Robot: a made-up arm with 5 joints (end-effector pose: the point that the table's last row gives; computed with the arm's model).
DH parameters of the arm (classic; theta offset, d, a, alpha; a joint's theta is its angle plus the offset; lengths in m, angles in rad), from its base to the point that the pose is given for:
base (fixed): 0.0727 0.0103 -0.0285 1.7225
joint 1: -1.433 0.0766 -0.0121 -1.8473
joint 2: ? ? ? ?
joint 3: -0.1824 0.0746 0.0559 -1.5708
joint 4: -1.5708 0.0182 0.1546 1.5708
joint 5: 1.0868 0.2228 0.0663 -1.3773
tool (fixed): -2.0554 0.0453 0 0
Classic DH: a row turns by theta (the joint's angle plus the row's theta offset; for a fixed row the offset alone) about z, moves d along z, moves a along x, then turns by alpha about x.
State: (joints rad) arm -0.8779 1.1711 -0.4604 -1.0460 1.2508
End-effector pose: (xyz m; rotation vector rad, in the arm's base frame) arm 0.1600 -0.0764 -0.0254 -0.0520 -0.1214 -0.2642
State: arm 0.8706 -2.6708 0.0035 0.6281 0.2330
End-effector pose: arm -0.1371 0.2394 0.0093 0.5113 1.4141 0.4537
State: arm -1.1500 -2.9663 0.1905 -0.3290 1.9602
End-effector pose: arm -0.2198 -0.0245 -0.0529 0.8563 1.4315 -2.6305
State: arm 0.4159 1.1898 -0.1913 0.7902 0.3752
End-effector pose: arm 0.1683 -0.2058 -0.2295 0.1442 0.4701 -1.5358
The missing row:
joint 2: -0.1688 0.0134 -0.0179 1.8949
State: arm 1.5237 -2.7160 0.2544 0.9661 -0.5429
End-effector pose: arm -0.1998 0.2650 -0.0738 -0.2487 0.5995 0.6614
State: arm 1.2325 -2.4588 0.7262 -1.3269 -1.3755
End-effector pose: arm 0.2091 -0.0438 -0.0828 -1.1734 0.1679 -1.2333
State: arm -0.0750 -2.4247 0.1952 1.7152 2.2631
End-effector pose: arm -0.1909 -0.0341 0.2946 0.2194 -1.6104 0.7400
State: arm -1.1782 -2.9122 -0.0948 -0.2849 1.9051
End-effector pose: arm -0.1971 0.0309 -0.0691 -1.1114 -1.5079 2.3557
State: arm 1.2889 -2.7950 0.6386 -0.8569 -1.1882
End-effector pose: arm 0.2173 0.0095 -0.1111 -0.8657 0.3242 -1.1357
